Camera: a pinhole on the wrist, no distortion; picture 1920 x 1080 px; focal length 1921.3 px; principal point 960.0 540.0 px. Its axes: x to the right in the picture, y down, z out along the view. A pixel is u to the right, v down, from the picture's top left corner.
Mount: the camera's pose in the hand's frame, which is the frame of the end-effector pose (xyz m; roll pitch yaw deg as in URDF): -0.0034 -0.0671 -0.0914 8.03 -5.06 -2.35
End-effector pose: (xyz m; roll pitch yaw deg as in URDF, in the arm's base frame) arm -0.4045 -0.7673 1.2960 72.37 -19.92 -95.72
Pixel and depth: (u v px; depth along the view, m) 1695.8 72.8 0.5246
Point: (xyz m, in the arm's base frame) -0.9087 -0.8979 1.2219
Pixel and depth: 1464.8 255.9 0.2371
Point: -0.5876 -0.8123 1.2265
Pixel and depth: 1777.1 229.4 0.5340
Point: -0.9146 -0.9079 1.2703
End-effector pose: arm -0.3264 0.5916 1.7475 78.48 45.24 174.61
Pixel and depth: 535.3 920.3 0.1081
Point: -0.2591 0.6131 1.7346
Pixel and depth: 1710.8 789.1 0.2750
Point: -0.3390 0.7988 1.6680
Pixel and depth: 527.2 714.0 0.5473
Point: -0.1629 1.0311 1.8744
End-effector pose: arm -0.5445 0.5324 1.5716 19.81 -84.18 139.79
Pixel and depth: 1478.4 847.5 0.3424
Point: -0.2822 0.5048 1.6524
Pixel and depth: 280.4 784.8 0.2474
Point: -0.3733 0.5352 1.4715
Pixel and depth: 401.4 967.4 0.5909
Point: -0.0617 0.3565 1.3940
